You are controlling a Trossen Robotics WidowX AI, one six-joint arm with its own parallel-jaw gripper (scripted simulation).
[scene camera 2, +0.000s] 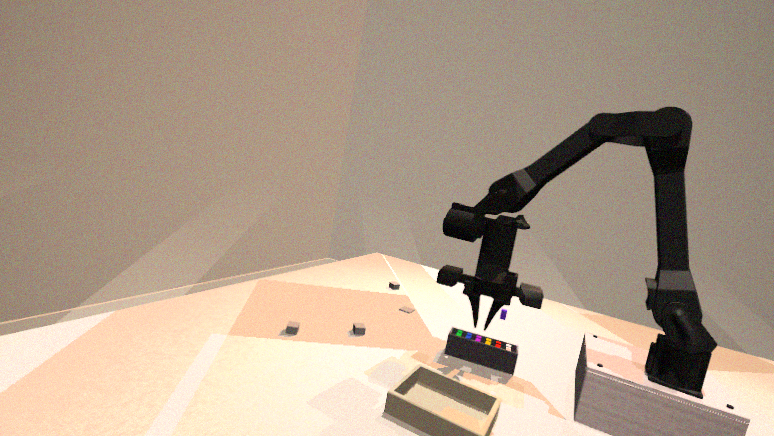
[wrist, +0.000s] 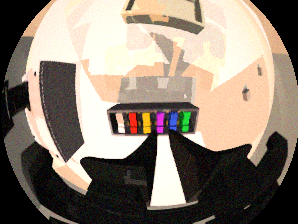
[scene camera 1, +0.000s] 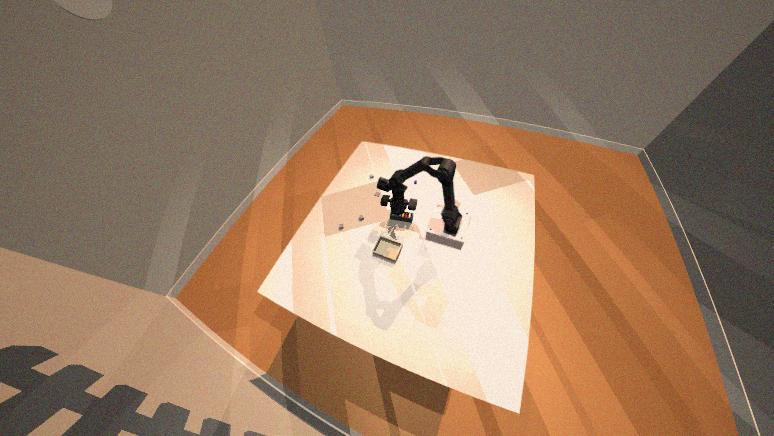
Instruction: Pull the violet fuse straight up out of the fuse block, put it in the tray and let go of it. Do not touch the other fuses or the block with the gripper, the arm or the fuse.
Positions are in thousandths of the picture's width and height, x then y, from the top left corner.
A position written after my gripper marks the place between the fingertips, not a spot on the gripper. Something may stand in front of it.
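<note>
There is my gripper (scene camera 2: 620, 753), which I can see. The wrist view has it as well, with the gripper (wrist: 545, 592) showing there.
</note>
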